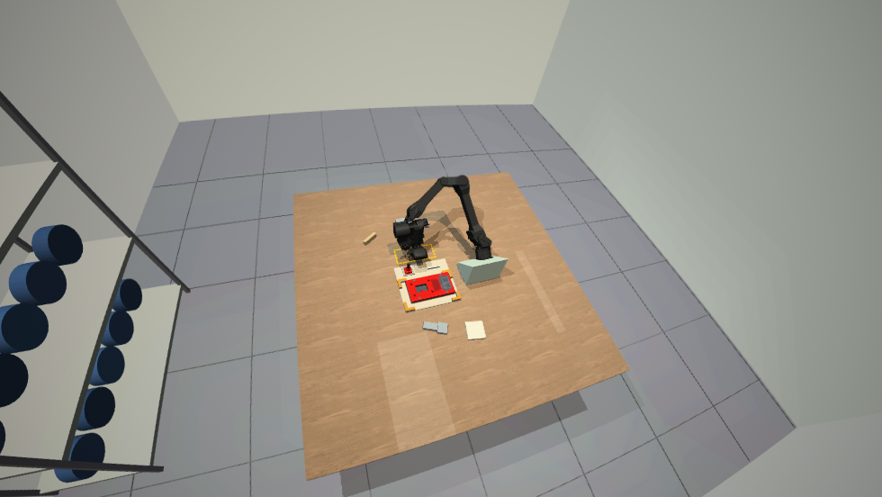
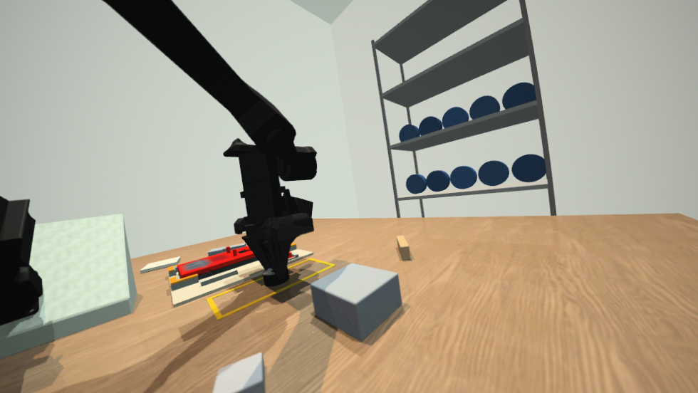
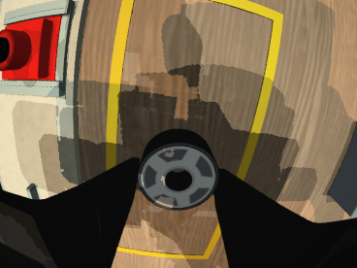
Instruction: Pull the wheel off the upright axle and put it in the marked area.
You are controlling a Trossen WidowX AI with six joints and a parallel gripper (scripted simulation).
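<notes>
Right now my gripper tip is right at the wheel. Also, from my gripper tip: upright axle 6 cm ahead, 8 cm to the left, 3 cm above; then small wooden block 18 cm ahead, 14 cm to the right; then grey block 17 cm to the right, 1 cm above.
</notes>
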